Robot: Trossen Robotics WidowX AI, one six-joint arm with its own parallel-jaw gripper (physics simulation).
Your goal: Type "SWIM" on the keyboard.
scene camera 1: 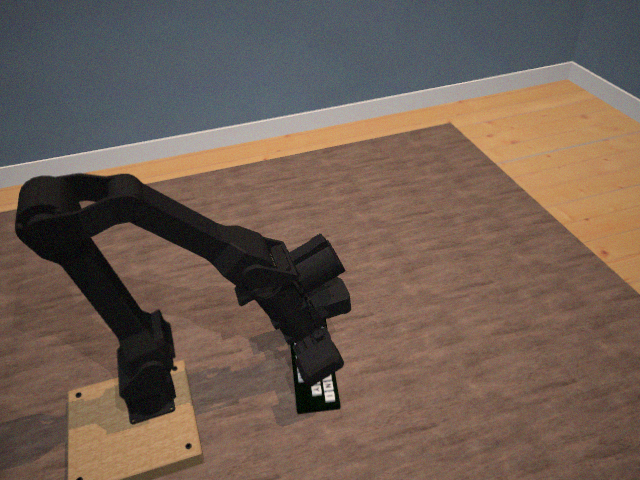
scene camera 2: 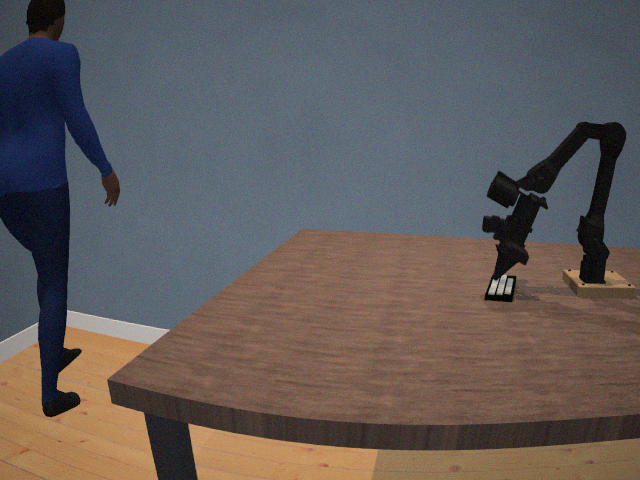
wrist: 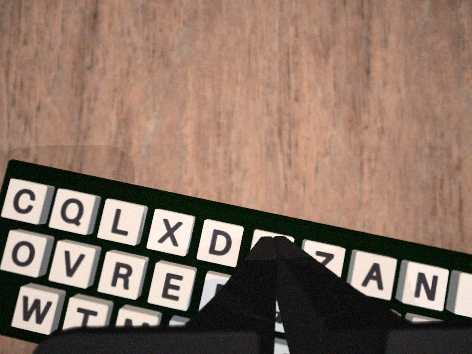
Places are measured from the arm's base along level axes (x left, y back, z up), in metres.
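Pixels of known places: gripper, fingertip midpoint: [scene camera 2: 494,279] [wrist: 272,248]; arm's base at its link origin: [scene camera 1: 150,400] [scene camera 2: 592,280].
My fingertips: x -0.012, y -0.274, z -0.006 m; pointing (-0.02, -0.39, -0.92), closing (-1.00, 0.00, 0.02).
Observation:
For each thing: its middle in the pictures, then the offset to it from my fingertips. Level surfaces: height alone.
- dark keyboard at the middle of its body: [wrist: 235,294] [scene camera 1: 311,357] [scene camera 2: 501,286] dx +0.014, dy +0.018, dz -0.011 m
- top-row key at the middle of its body: [wrist: 270,252] dx +0.000, dy +0.002, dz -0.006 m
- D at the middle of its body: [wrist: 220,242] dx +0.018, dy -0.002, dz -0.006 m
- Z at the middle of its body: [wrist: 320,263] dx -0.018, dy +0.007, dz -0.006 m
- W key at the middle of its body: [wrist: 39,308] dx +0.086, dy +0.021, dz -0.006 m
- M key at the middle of its body: [wrist: 136,330] dx +0.050, dy +0.029, dz -0.006 m
- I key at the middle of its body: [scene camera 1: 329,396] dx -0.072, dy +0.019, dz -0.006 m
- brown table at its surface level: dz -0.019 m
The dark keyboard [scene camera 1: 312,406] [scene camera 2: 499,298] [wrist: 175,201] lies on the table with rows of white letter keys. My gripper [scene camera 2: 496,277] [wrist: 272,248] is shut and empty, pointing down. In the wrist view its fingertips cover the letter of a top-row key [wrist: 259,236] between D [wrist: 220,243] and Z [wrist: 324,256]; I cannot tell if they press it. The W key [wrist: 36,310] is at the lower left; the M key [wrist: 138,318] is partly cut off by the gripper body. The I key [scene camera 1: 329,396] shows at the near end in scene camera 1, where the hand hides the fingertips.
The arm's wooden base plate [scene camera 1: 134,446] [scene camera 2: 607,290] stands on the brown table [scene camera 1: 465,361] [scene camera 2: 330,351]. A person in blue [scene camera 2: 38,118] stands beyond the table's far left edge in scene camera 2. A blue-grey wall [scene camera 1: 258,62] [scene camera 2: 310,103] is behind.

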